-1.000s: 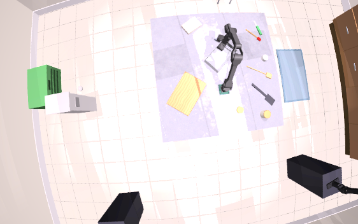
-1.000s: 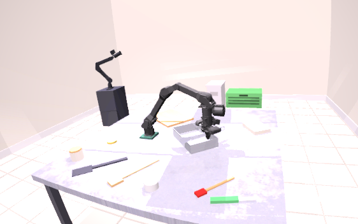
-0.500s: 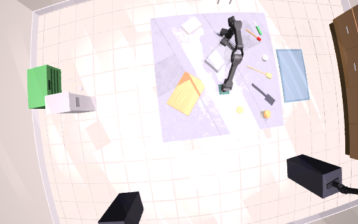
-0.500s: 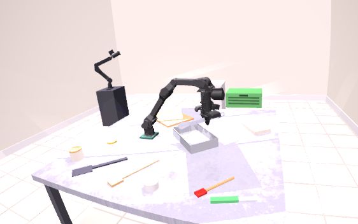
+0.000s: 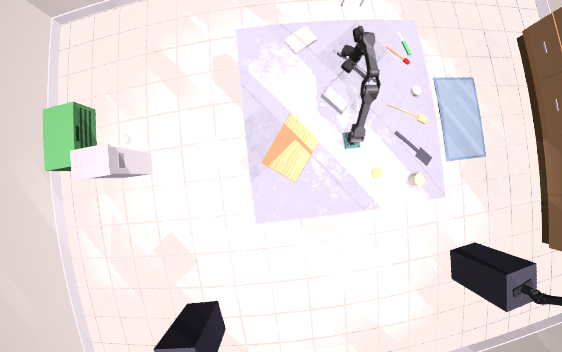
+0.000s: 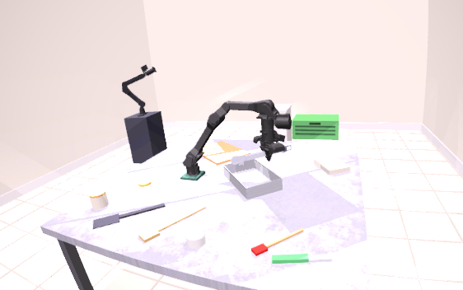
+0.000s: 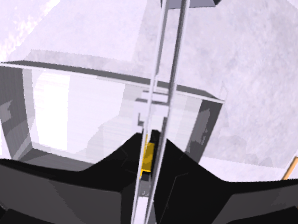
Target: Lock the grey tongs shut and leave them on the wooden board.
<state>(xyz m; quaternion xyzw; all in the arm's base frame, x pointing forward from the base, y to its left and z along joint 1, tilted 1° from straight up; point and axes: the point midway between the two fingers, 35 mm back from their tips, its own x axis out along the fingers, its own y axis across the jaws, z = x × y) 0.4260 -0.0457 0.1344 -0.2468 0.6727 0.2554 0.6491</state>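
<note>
The wooden board is 410 mm behind my gripper tip, 410 mm to the left of it and 110 mm below it. Round my gripper tip: grey roasting tin 90 mm behind, 10 mm to the left, 90 mm below; then white block 290 mm ahead, 230 mm to the left, 110 mm below; then red-tipped stick 90 mm ahead, 440 mm to the right, 110 mm below.
</note>
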